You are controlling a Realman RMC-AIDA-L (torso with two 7-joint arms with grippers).
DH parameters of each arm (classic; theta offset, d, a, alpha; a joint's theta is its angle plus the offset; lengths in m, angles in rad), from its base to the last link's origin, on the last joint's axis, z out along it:
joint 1: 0 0.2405 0 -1.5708
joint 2: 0 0 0 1.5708
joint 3: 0 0.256 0 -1.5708
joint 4: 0 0 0 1.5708
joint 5: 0 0.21 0 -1.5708
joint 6: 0 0 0 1.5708
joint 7: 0 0.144 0 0
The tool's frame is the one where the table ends.
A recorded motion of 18 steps. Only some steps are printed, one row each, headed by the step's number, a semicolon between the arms.
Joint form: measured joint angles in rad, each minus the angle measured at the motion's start. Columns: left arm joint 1, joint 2, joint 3, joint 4, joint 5, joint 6, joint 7; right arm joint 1, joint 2, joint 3, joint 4, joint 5, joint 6, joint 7.
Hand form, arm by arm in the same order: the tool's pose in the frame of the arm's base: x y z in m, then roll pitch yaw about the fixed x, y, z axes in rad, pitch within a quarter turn. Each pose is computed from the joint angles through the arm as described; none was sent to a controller.
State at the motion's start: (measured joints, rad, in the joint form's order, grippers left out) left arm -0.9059 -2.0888 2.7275 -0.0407 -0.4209 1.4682 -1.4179; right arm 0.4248 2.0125 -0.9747 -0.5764 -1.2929 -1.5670 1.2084
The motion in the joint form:
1: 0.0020 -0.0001 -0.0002 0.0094 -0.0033 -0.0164 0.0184; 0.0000 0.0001 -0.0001 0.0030 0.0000 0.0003 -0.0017
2: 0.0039 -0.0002 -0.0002 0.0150 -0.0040 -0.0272 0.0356; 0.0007 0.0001 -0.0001 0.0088 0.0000 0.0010 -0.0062
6: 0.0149 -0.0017 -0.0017 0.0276 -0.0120 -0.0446 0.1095; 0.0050 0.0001 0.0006 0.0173 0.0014 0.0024 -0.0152
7: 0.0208 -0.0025 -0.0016 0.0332 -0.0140 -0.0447 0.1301; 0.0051 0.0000 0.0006 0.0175 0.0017 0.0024 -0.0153
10: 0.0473 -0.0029 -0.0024 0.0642 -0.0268 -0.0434 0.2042; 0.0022 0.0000 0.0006 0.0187 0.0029 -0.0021 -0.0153
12: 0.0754 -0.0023 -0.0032 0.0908 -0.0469 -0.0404 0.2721; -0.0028 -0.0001 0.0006 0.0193 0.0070 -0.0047 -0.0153
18: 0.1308 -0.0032 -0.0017 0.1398 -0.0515 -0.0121 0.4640; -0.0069 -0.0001 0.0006 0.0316 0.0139 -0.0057 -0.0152
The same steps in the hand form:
1: -0.1532 0.3618 -0.0781 2.7337 -0.7898 0.9494; 0.2442 0.3297 0.0358 -2.7508 0.9482 -0.1602
2: -0.1537 0.3620 -0.0793 2.7534 -0.7950 0.9316; 0.2448 0.3295 0.0349 -2.7505 0.9478 -0.1618
6: -0.1560 0.3611 -0.0816 2.8228 -0.8247 0.8560; 0.2447 0.3301 0.0340 -2.7446 0.9478 -0.1558
7: -0.1567 0.3595 -0.0824 2.8350 -0.8328 0.8387; 0.2447 0.3302 0.0341 -2.7443 0.9480 -0.1556
10: -0.1589 0.3532 -0.0848 2.8681 -0.8690 0.7886; 0.2453 0.3289 0.0341 -2.7478 0.9508 -0.1586
12: -0.1622 0.3480 -0.0854 2.9064 -0.9093 0.7453; 0.2466 0.3276 0.0346 -2.7467 0.9553 -0.1613
18: -0.1674 0.3317 -0.0884 3.0650 -0.9718 0.5271; 0.2492 0.3259 0.0337 -2.7545 0.9649 -0.1809

